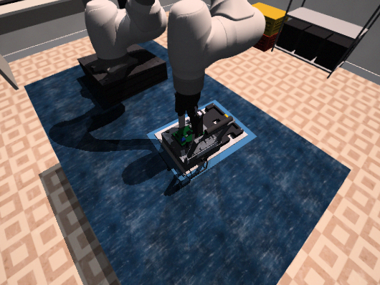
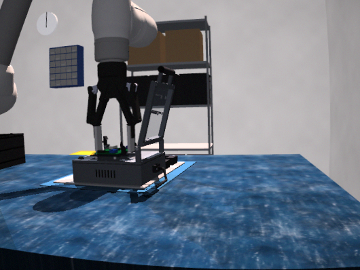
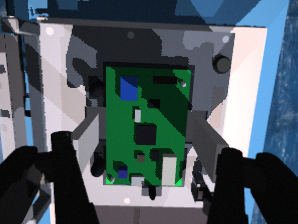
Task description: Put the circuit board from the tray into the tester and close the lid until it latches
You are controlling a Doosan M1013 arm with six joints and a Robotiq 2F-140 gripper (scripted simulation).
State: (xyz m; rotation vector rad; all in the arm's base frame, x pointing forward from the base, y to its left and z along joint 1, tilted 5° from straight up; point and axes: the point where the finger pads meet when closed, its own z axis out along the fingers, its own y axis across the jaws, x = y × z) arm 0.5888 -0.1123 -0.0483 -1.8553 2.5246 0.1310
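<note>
Now: the green circuit board 2 cm below my hand. The rest, counted from my hand: latch hook: 4 cm behind, 7 cm to the left, 1 cm below; then tester lid: 12 cm ahead, 4 cm to the right, 9 cm above; then tester plate: 1 cm ahead, 3 cm below.
</note>
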